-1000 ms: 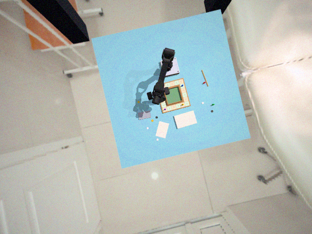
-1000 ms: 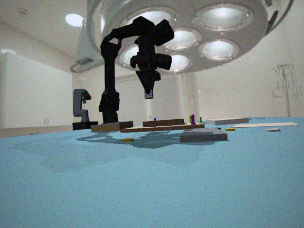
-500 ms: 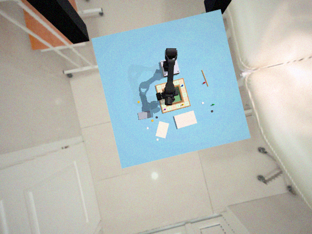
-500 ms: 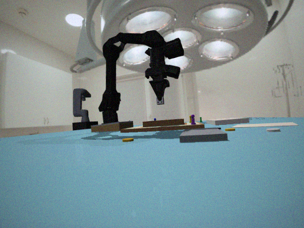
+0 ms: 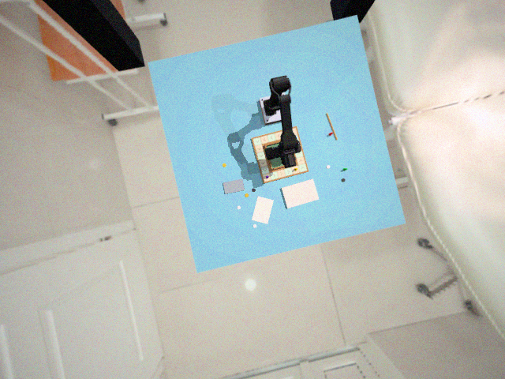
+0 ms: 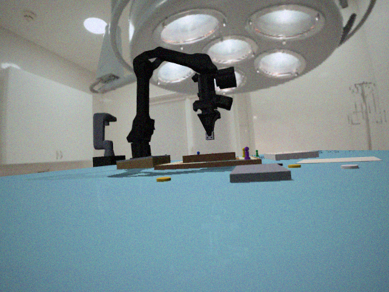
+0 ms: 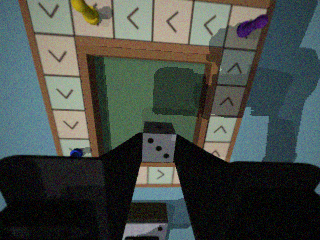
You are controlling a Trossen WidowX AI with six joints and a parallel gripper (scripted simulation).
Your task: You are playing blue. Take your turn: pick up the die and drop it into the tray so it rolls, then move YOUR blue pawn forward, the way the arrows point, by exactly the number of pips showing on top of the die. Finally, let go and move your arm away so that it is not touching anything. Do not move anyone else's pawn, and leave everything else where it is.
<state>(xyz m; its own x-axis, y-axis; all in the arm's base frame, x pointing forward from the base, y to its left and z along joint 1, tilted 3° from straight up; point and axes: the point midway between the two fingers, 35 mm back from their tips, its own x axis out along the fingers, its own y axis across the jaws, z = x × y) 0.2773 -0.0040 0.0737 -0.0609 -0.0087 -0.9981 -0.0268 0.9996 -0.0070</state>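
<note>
Right now my gripper tip is 8 cm past the blue pawn, 12 cm to the right of it and 6 cm above it. Also, from my gripper tip: white die right at my gripper tip; then yellow pawn 10 cm ahead, 8 cm to the left, 6 cm below; then green tray 1 cm to the left, 8 cm below.
</note>
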